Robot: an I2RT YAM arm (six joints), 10 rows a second.
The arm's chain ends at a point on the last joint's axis. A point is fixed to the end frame.
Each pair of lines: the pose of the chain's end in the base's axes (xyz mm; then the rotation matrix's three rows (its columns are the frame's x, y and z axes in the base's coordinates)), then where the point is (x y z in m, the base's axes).
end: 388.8 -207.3 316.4; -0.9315 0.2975 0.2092; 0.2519 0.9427 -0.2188; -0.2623 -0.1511 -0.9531
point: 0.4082 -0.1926 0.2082
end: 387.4 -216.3 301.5; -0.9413 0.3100 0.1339; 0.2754 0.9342 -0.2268; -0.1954 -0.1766 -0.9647
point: 0.3993 -0.2024 0.1921
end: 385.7 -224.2 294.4; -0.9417 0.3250 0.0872; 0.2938 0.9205 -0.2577; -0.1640 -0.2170 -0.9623
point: 0.3933 -0.2137 0.1842
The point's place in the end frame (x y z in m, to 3 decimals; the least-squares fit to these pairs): 0.014 0.036 0.104
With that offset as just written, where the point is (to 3 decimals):
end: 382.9 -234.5 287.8; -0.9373 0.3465 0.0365; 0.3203 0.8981 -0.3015; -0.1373 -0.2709 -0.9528
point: 0.386 -0.229 0.177
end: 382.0 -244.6 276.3; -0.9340 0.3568 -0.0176; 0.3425 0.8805 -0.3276; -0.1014 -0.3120 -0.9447
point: 0.380 -0.242 0.165
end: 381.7 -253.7 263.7; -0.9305 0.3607 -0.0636; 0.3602 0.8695 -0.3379; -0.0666 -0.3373 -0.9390
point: 0.375 -0.252 0.153
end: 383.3 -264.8 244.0; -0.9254 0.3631 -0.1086; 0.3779 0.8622 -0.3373; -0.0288 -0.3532 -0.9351
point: 0.372 -0.264 0.134
